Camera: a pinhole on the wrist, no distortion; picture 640 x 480 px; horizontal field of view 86.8 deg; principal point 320.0 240.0 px. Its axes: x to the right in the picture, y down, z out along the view. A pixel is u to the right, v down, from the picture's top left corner.
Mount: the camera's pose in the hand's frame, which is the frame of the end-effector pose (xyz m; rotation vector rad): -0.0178 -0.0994 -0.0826 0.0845 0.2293 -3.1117
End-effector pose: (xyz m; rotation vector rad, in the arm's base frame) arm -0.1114 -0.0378 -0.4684 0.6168 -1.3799 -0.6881
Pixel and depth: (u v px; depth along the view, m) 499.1 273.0 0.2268
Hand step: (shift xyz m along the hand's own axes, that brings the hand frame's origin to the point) -0.1490 -0.1566 0.1315
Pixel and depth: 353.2 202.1 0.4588
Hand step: -0.0881 -0.1168 0.3756
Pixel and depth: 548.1 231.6 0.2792
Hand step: -0.2205 -0.1367 0.1838
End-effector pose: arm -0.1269 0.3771 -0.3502 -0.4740 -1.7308 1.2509
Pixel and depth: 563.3 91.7 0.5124
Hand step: -0.4179 0.0414 0.4359
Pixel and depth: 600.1 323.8 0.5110
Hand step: -0.4638 -0.3066 0.3802
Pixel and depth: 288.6 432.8 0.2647
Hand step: -0.0035 -0.2871 0.1582
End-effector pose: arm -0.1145 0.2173 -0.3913 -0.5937 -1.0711 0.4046
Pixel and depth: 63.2 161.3 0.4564
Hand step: 0.3015 -0.0559 0.4029
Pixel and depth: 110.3 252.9 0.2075
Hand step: 0.0999 -0.1356 0.1283
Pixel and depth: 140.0 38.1 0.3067
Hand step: 0.1245 0.0391 0.2561
